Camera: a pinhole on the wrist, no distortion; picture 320 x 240 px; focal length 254.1 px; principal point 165.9 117.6 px. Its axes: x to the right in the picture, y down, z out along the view. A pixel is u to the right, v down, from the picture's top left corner.
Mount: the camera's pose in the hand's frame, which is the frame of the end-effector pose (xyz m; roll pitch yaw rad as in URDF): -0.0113 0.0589 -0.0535 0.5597 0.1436 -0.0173
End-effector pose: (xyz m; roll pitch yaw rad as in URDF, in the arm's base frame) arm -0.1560 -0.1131 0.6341 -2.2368 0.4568 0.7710
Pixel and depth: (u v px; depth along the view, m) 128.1 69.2 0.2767
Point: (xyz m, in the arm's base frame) -0.3132 0.0201 0.6520
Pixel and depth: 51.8 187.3 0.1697
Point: -0.2875 -0.1126 0.5868
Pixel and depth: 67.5 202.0 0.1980
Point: -0.3096 -0.0980 0.5652
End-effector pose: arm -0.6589 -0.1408 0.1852 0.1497 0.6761 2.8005
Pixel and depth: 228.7 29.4 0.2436
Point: -0.7009 0.0401 0.2014
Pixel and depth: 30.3 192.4 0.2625
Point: -0.6911 -0.0795 0.4300
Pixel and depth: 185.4 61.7 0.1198
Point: -0.6709 -0.1028 0.2010
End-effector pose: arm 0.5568 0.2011 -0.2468 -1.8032 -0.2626 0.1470
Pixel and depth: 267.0 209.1 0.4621
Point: 0.7366 0.6281 -0.2263
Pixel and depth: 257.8 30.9 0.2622
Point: 0.6023 0.3488 -0.0948
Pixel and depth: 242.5 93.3 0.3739
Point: 0.6218 0.4724 -0.0987
